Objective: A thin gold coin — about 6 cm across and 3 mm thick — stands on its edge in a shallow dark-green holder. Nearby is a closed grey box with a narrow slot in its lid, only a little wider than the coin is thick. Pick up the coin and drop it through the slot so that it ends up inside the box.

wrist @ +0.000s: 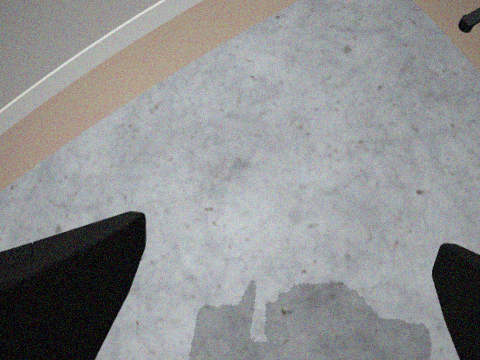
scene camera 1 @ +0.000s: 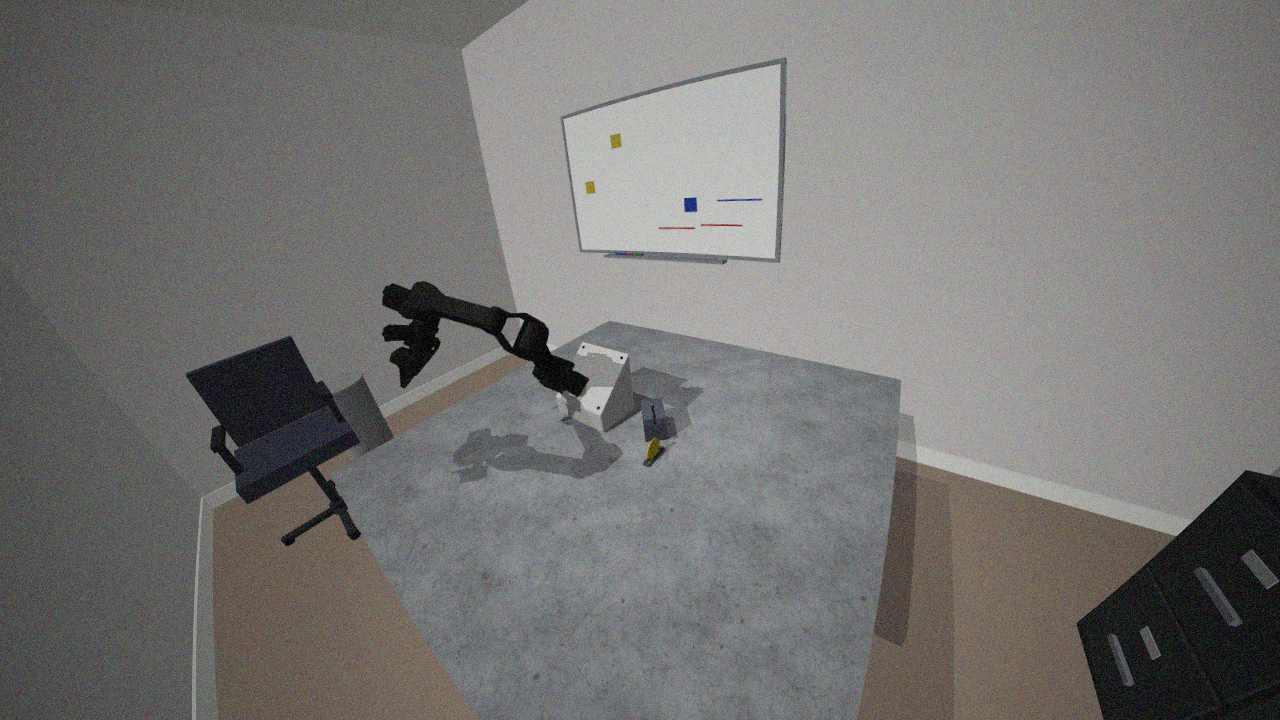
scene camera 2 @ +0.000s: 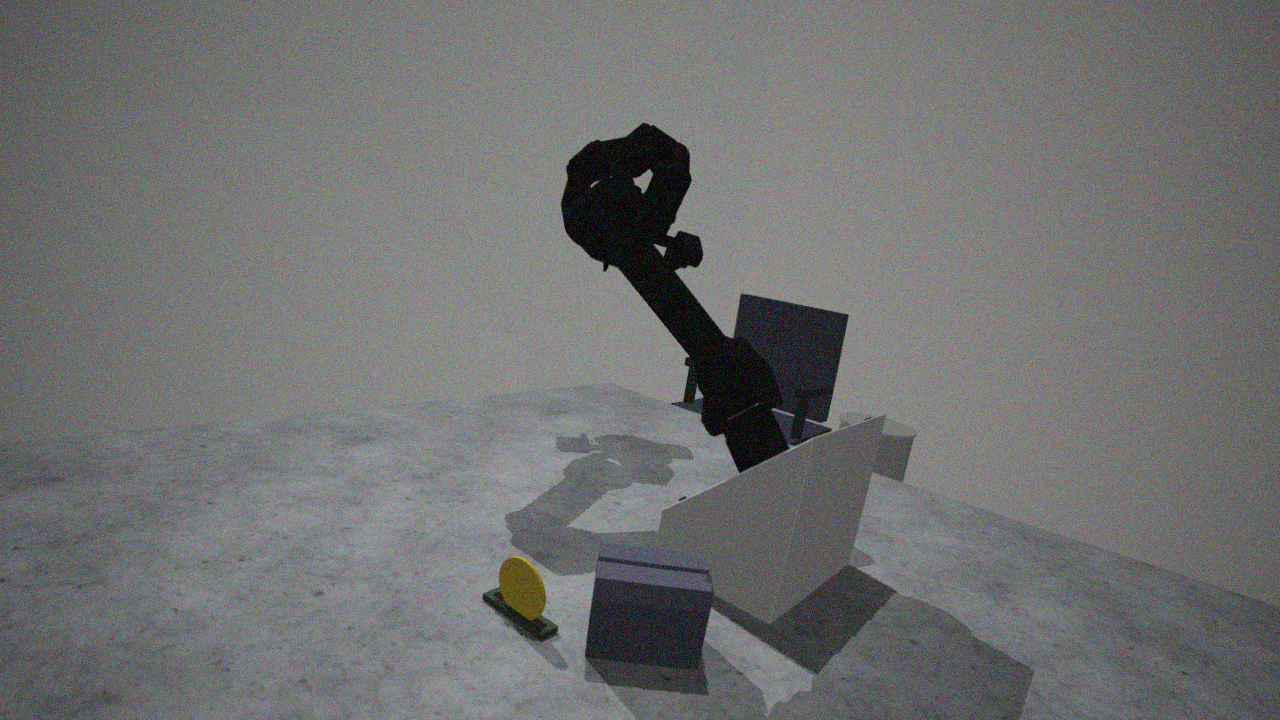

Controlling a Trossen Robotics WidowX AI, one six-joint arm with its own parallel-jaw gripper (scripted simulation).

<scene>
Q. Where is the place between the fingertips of my gripper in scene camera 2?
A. At 628, 277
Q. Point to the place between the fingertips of my gripper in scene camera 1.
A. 408, 381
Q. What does my gripper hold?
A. Nothing.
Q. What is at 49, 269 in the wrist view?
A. My gripper.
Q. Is my gripper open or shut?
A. Open.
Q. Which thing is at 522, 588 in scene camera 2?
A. A gold coin.
</scene>
